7 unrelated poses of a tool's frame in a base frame.
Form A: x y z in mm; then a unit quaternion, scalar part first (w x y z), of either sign.
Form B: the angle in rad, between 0 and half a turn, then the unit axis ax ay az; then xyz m. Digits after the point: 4 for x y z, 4 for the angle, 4 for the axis.
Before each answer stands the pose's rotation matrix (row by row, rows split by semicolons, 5 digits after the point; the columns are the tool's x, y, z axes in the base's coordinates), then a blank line. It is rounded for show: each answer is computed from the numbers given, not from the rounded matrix.
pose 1, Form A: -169.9 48.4 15.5 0.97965 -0.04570 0.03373 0.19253
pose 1, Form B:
0.92359 -0.38030 0.04849; 0.37414 0.92169 0.10253; -0.08368 -0.07655 0.99355

0.4042 -0.2277 0.1680 0.9591 -0.1699 0.0484 0.0155
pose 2, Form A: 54.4 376.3 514.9 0.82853 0.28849 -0.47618 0.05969
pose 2, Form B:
0.53938 -0.37366 -0.75462; -0.17584 0.82642 -0.53489; 0.82350 0.42120 0.38005

1.1886 0.5152 -0.8504 0.1066 0.0544 0.3763 0.5149
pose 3, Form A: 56.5 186.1 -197.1 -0.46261 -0.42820 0.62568 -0.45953
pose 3, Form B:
-0.20528 -0.96099 -0.18535; -0.11067 0.21096 -0.97121; 0.97243 -0.17886 -0.14965

2.1797 0.4830 -0.7057 0.5183 0.0565 0.1861 -0.1971
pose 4, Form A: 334.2 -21.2 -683.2 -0.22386 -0.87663 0.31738 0.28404
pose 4, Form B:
0.63718 -0.42928 -0.64009; -0.68362 -0.69831 -0.21219; -0.35590 0.57278 -0.73842

2.6900 0.8995 -0.3256 -0.2914 0.3342 -0.0212 -0.6832
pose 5, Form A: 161.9 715.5 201.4 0.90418 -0.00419 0.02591 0.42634
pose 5, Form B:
0.63512 -0.77120 0.04328; 0.77076 0.63643 0.02967; -0.05043 0.01452 0.99862

0.8827 -0.0098 0.0607 0.9981 0.1619 0.7155 0.2014
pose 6, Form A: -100.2 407.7 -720.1 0.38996 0.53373 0.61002 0.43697
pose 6, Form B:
-0.12613 0.31037 0.94221; 0.99197 0.04838 0.11685; -0.00932 0.94938 -0.31398

2.3404 0.5796 0.6625 0.4745 -0.1002 0.4077 -0.7201
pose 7, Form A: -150.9 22.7 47.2 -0.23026 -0.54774 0.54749 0.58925
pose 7, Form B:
-0.29392 -0.32840 -0.89764; -0.87113 -0.29447 0.39297; -0.39338 0.89746 -0.19953

2.6769 0.5629 -0.5626 -0.6055 -0.1509 0.0227 0.0472
